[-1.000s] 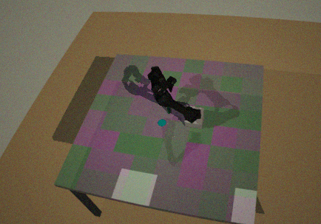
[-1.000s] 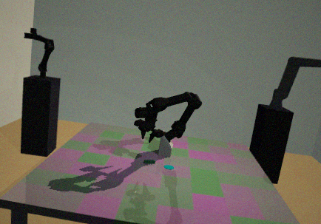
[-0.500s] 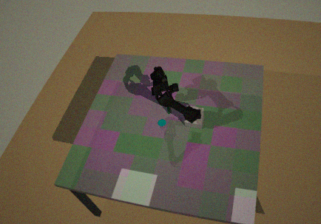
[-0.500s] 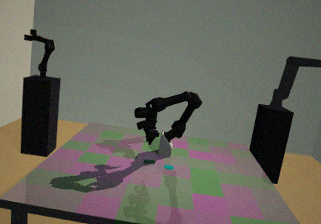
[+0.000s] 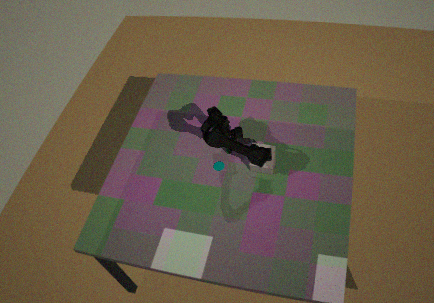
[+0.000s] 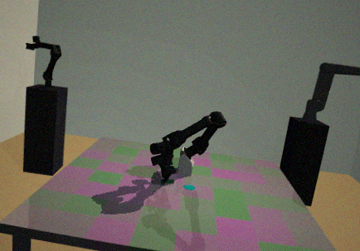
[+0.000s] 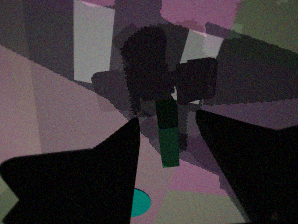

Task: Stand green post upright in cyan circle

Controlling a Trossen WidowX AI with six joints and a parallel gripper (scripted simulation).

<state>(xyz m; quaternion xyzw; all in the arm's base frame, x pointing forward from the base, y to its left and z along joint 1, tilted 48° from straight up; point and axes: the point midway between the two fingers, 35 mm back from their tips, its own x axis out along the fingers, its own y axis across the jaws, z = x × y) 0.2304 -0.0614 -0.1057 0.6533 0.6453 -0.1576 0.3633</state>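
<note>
Now: gripper tip 2 cm to the right of the green post, 1 cm past it and 1 cm above it. Also, from my gripper tip: cyan circle: 14 cm to the left, 2 cm below, 2 cm ahead.
</note>
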